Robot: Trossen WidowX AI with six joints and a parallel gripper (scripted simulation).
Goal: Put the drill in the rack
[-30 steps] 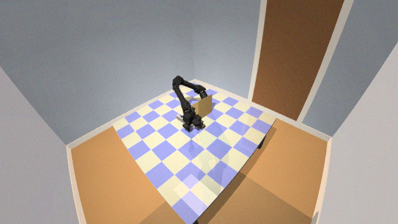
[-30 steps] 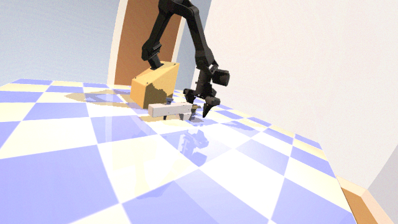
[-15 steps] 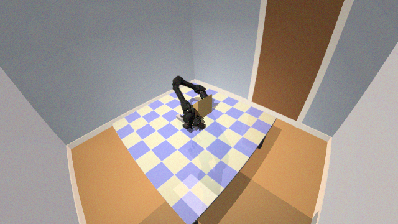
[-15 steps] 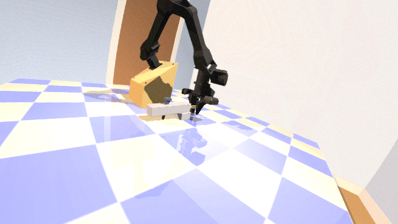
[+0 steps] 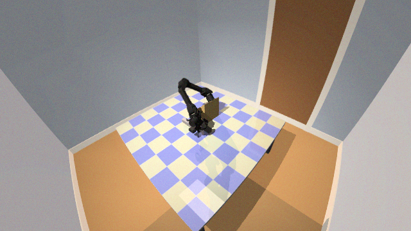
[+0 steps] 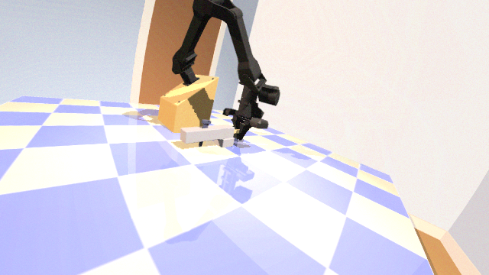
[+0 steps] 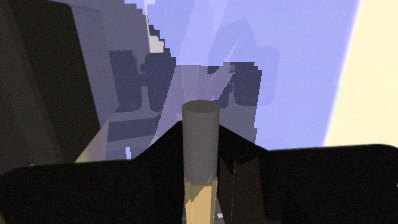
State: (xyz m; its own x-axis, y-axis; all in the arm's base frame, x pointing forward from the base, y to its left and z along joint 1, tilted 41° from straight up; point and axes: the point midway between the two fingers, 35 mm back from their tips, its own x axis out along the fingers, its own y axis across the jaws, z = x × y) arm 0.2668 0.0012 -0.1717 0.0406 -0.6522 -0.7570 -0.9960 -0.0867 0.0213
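Now: the drill 40 mm to the right of my gripper tip and 30 mm above it. Also, from my gripper tip: dark block 80 mm behind, 20 mm to the left; then grey block housing 10 mm ahead, 140 mm to the right, 20 mm above; then blue-grey key 10 mm ahead, 160 mm to the right, 40 mm above.
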